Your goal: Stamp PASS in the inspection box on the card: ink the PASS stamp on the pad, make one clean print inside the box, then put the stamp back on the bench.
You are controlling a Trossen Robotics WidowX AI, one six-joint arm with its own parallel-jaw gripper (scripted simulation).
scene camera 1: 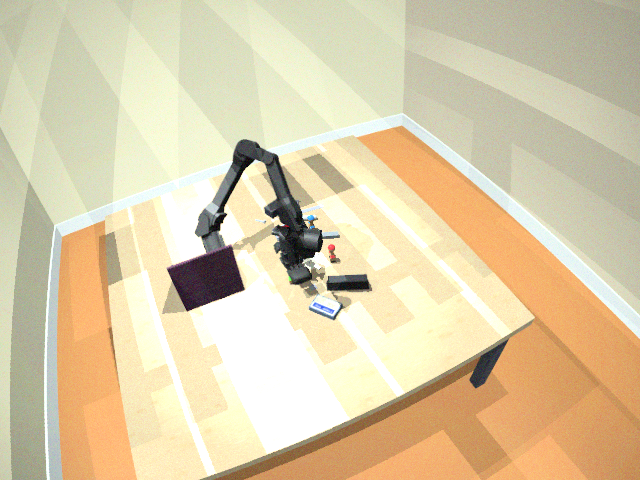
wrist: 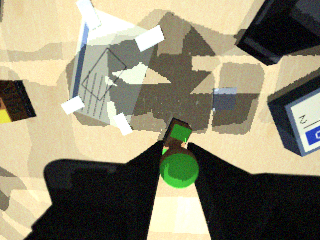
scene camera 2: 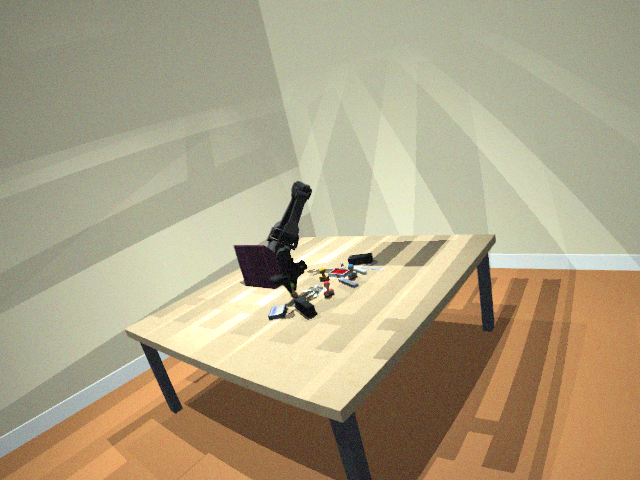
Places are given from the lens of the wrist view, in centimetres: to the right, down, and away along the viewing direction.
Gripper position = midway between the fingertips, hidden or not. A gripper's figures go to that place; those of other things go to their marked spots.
gripper (wrist: 174,145): 1, 2, 10
green-knobbed stamp (wrist: 178,166): 1, 3, 6
